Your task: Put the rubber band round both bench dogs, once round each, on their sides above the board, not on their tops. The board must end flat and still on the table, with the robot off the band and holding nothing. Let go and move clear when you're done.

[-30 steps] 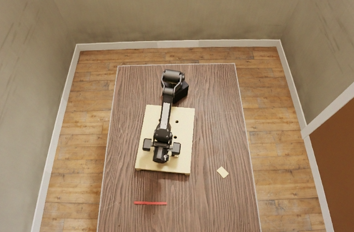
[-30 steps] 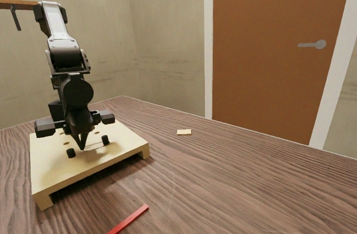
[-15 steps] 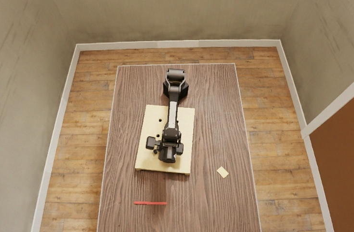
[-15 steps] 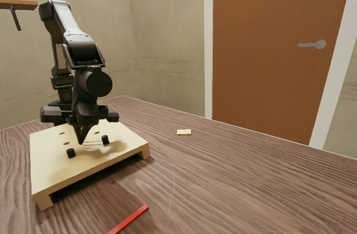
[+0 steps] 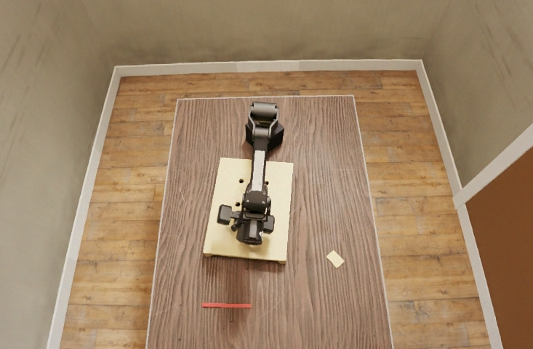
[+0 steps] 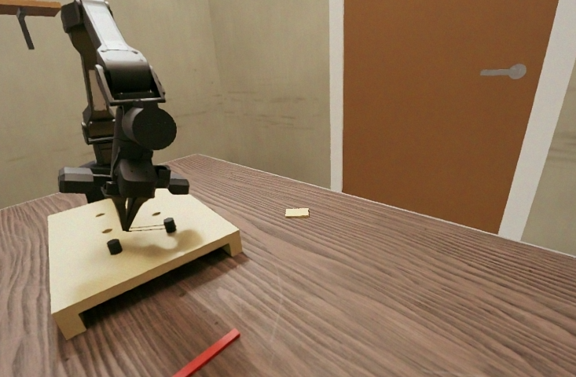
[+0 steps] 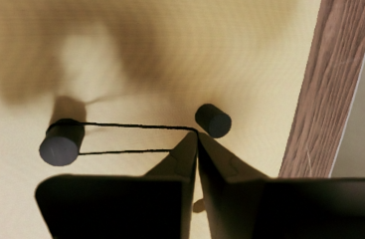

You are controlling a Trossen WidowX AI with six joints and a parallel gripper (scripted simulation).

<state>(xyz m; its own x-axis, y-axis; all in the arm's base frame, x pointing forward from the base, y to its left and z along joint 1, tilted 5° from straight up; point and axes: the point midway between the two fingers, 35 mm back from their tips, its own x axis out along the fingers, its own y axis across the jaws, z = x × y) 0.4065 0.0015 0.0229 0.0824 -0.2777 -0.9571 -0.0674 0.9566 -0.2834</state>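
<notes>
The cream board lies 10 cm behind my hand and 9 cm below it. The rest, counted from my hand: tan block (33 cm to the left, 11 cm below, 3 cm ahead); then red strip (26 cm ahead, 11 cm below, 1 cm to the right).
</notes>
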